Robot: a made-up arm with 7 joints.
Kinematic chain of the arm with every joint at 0, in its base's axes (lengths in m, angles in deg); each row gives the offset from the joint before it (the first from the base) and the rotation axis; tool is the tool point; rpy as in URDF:
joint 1: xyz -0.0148 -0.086 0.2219 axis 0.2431 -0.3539 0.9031
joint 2: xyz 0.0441 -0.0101 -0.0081 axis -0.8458 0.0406 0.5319
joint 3: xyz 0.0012 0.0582 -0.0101 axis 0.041 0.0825 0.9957
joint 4: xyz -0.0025 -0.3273 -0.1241 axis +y
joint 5: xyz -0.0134 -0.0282 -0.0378 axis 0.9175 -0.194 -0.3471
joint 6: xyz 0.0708 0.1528 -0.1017 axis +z
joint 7: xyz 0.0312 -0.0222 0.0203 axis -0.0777 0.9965 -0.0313
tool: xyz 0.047 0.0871 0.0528 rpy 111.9 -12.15 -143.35
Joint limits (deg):
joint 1: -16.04..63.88
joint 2: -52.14..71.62
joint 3: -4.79..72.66
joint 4: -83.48..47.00
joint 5: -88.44..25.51
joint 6: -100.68..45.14
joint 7: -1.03..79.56
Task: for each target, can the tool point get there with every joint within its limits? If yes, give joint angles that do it. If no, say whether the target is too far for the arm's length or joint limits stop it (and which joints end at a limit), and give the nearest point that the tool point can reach.
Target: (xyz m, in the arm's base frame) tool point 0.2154 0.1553 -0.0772
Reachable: yes | joints 53.35 6.34 40.07 -9.09 -30.09 26.84 58.51
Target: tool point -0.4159 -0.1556 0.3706
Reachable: no: joint limits stop it (at a limit: joint 1, joint 3, joint 4, joint 5, joint 7) | nearest point -0.0870 -0.2045 0.1745 | short by 0.386 m
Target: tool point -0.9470 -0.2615 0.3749
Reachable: no: too far | nearest point -0.3801 -0.4123 -0.0054 | short by 0.699 m
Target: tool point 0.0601 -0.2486 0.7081
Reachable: no: joint limits stop it (at a limit: joint 1, joint 2, joint 3, joint 4, joint 5, joint 7) | nearest point 0.0968 -0.0593 0.4558 | short by 0.318 m
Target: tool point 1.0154 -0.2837 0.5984
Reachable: no: too far | nearest point 0.5873 -0.1846 0.3972 | short by 0.483 m
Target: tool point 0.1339 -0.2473 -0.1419
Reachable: yes | joints -3.92 22.79 65.60 22.35 -37.58 7.50 12.74
